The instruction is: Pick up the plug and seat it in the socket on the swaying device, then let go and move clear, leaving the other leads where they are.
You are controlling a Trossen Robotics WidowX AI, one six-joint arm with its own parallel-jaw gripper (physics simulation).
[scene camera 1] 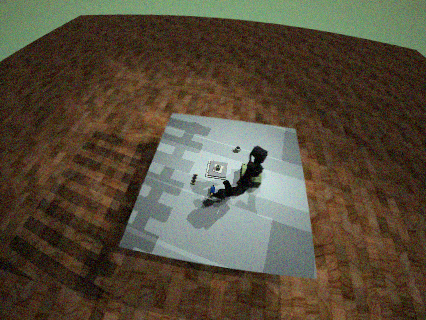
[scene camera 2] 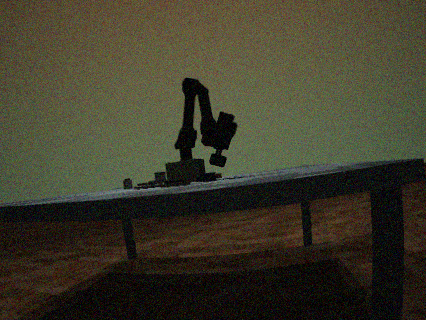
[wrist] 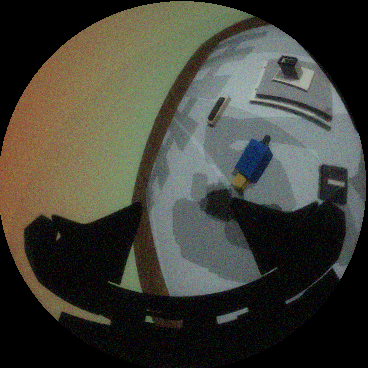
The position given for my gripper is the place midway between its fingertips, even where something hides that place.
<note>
My gripper (scene camera 2: 225, 150) is open, with nothing in its grasp. Also in view: a blue plug (wrist: 256, 156). I also see a device with socket (wrist: 283, 82).
My gripper also shows in the wrist view (wrist: 187, 204).
</note>
